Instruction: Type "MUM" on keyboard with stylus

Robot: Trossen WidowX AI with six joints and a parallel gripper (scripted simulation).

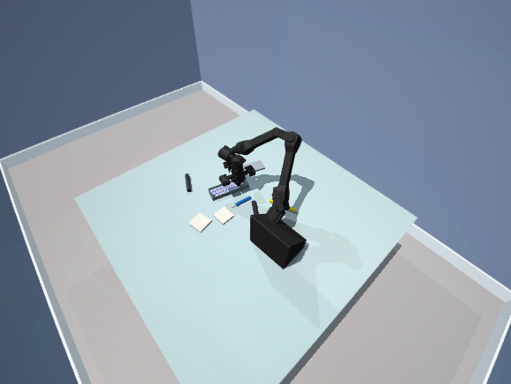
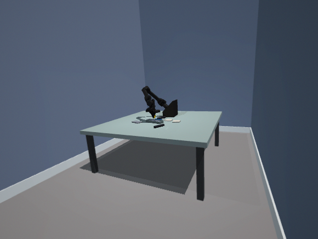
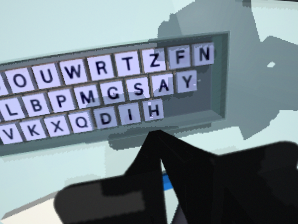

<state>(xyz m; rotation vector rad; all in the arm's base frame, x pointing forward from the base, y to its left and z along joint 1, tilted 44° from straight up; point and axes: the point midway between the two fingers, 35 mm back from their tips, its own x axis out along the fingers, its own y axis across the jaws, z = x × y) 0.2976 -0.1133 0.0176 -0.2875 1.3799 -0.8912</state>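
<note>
Now: gripper tip 7 cm to the right of the blue stylus, 6 cm past it and 3 cm above it. From my gripper tip the other things lie so: grey plate: 19 cm to the right, 5 cm ahead, 4 cm below; then grey stylus tip: 10 cm to the left, 6 cm behind, 3 cm below.
</note>
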